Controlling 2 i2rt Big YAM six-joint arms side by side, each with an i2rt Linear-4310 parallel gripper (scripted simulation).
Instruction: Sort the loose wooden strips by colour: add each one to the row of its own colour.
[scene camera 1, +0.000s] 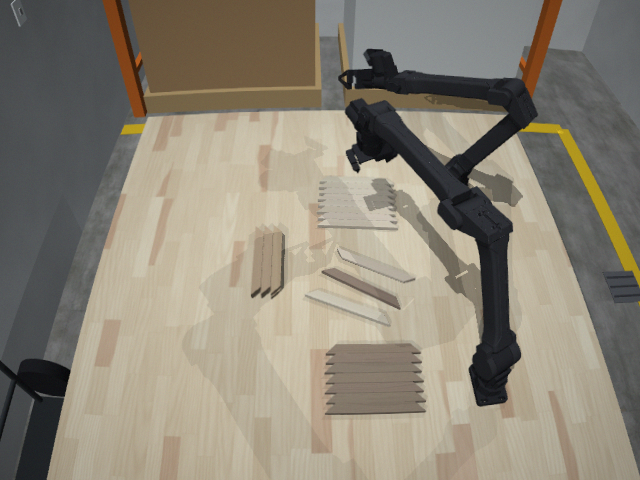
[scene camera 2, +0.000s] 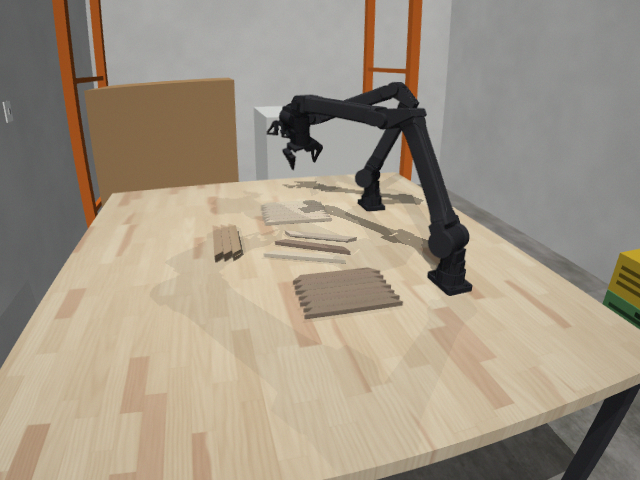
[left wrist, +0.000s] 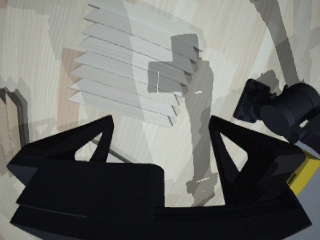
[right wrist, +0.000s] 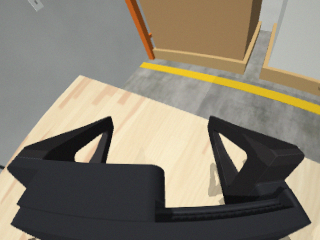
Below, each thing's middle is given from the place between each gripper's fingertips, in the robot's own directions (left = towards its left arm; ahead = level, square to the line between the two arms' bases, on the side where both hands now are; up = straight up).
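That dark brown strip (scene camera 1: 334, 273) is 210 mm below my left hand (scene camera 1: 371, 166), and it is 30 mm ahead of that hand and 300 mm to the left of it.
With the strip as my reference, my right gripper is 71 cm to the right of it, 26 cm above it and 3 cm past it.
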